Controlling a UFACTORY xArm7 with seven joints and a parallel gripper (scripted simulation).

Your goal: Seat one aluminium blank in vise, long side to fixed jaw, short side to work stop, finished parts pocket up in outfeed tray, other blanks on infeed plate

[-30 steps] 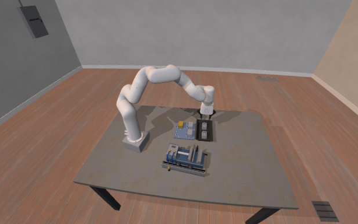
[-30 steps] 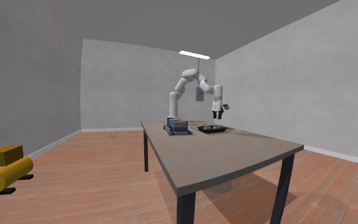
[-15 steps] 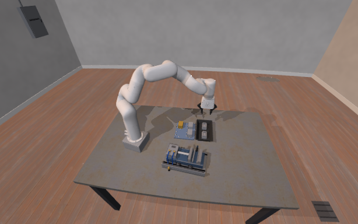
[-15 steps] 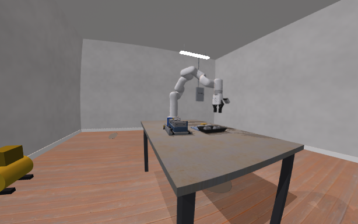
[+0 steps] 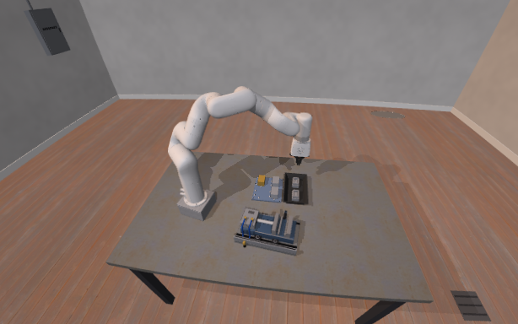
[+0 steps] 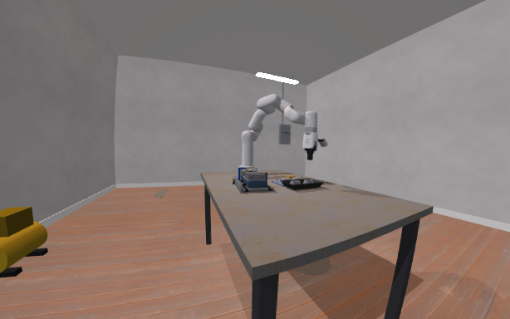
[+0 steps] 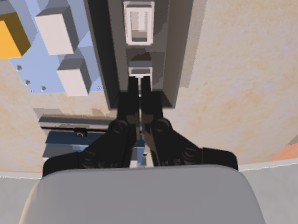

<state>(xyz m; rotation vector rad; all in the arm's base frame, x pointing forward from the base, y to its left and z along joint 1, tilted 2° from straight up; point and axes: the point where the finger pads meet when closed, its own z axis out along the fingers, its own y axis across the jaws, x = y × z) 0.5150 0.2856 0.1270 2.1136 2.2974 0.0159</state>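
The brass blank lies 210 mm behind my hand, 20 mm to the right of it and 170 mm below it. Round my hand: white piston rod 120 mm behind, 350 mm to the right, 120 mm below; then vise 100 mm behind, 350 mm to the right, 160 mm below.
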